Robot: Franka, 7 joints.
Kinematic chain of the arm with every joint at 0, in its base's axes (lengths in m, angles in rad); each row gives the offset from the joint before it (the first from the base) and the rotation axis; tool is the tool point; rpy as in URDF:
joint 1: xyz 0 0 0.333 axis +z
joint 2: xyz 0 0 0 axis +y
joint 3: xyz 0 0 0.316 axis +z
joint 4: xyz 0.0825 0 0 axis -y
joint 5: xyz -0.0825 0 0.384 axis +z
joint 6: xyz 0 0 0 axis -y
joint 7: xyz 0.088 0 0 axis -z
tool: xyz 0 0 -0.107 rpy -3.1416 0 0
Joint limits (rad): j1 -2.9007..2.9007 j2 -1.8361..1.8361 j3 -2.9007..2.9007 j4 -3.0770..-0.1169 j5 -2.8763..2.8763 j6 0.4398..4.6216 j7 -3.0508..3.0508
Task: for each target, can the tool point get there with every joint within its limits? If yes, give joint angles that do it. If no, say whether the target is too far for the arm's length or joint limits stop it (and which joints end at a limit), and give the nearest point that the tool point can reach.
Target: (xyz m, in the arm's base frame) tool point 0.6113 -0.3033 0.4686
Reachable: yes | joints 0.1876 0.7755 -0.7072 -1.5142 1.1434 3.7852 -0.4803
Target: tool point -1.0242 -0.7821 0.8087
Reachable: no: too far | nearest point -0.6396 -0.4884 0.6301 | short by 0.516 m
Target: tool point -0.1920 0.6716 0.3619
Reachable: yes | joints -1.7676 -1.3600 -1.7806 -0.5675 -0.2401 0.8961 -0.2310
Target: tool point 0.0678 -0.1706 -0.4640
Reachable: no: joint limits stop it (at a limit: joint 2) | nearest point 0.0742 -0.1866 -0.3543 | short by 0.111 m
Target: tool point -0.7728 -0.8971 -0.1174
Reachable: no: too far | nearest point -0.5233 -0.6075 0.0280 | short by 0.409 m
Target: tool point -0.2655 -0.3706 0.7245
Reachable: yes | joints 2.0359 -1.3040 0.6317 -1.7621 1.4863 1.0669 -1.0969
